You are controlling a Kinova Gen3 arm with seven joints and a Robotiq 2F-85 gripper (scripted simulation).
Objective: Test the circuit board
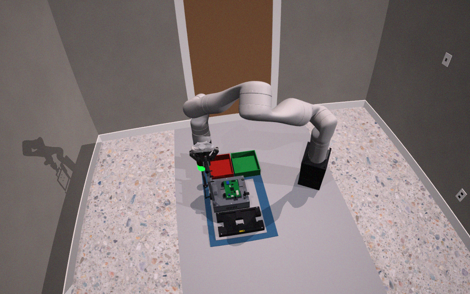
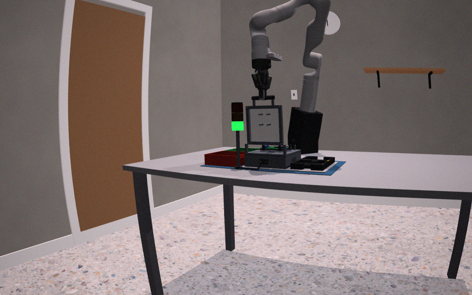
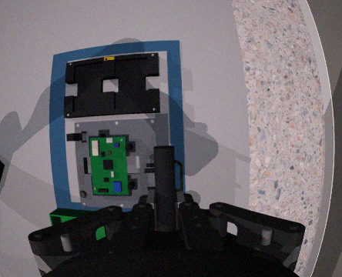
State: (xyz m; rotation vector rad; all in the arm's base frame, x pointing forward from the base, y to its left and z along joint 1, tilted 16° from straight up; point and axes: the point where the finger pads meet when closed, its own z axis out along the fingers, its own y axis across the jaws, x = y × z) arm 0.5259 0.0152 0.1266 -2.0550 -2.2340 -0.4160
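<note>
My gripper is now 210 mm above the green circuit board, 110 mm past it and 10 mm to the left of it. Also, from my hand: red bin (270 mm below, 210 mm to the right, 40 mm behind); then latch hook (200 mm below, 180 mm behind, 40 mm to the left); then lid (100 mm below, 10 mm behind).
</note>
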